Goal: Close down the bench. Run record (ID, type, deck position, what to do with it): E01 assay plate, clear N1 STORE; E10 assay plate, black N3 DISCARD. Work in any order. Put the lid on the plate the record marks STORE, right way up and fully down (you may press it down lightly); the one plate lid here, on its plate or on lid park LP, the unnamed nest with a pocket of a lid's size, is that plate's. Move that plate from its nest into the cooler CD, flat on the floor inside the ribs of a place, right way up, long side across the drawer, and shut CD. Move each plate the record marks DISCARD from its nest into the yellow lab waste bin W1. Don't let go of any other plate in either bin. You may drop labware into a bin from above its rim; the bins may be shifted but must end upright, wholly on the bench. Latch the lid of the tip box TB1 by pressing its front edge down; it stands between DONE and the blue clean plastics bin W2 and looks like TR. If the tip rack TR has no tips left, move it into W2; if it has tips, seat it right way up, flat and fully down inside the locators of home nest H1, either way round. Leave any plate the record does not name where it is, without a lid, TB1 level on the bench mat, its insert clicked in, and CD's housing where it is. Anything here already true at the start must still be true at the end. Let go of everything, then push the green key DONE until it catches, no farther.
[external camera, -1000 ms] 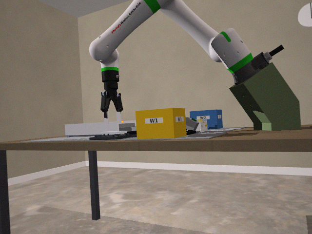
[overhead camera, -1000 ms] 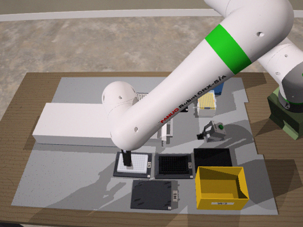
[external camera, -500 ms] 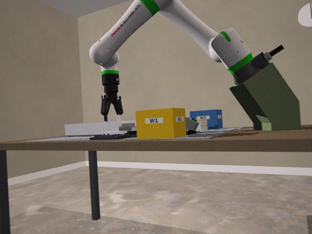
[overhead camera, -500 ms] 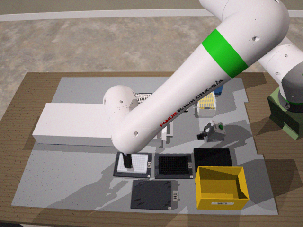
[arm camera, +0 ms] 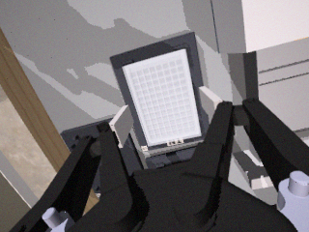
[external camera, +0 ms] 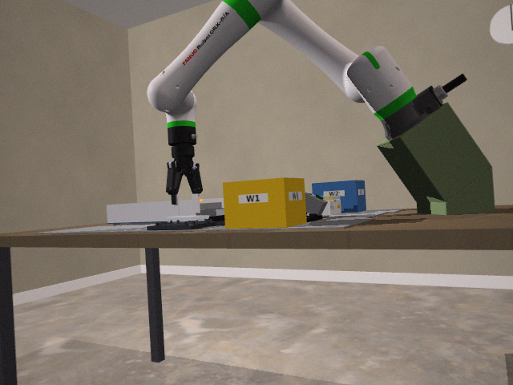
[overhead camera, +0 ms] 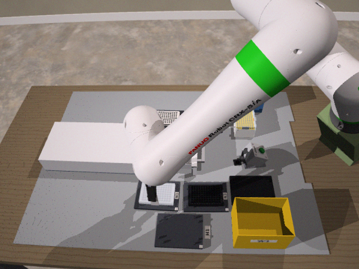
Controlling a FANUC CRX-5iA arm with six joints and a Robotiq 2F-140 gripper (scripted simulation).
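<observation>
The nest N1 is 50 mm below my hand. Also, from my hand: black plate: 180 mm behind, 40 mm below, 20 mm to the right; home nest H1: 120 mm to the left, 110 mm behind, 50 mm below; nest N3: 180 mm behind, 50 mm below, 20 mm to the right.
</observation>
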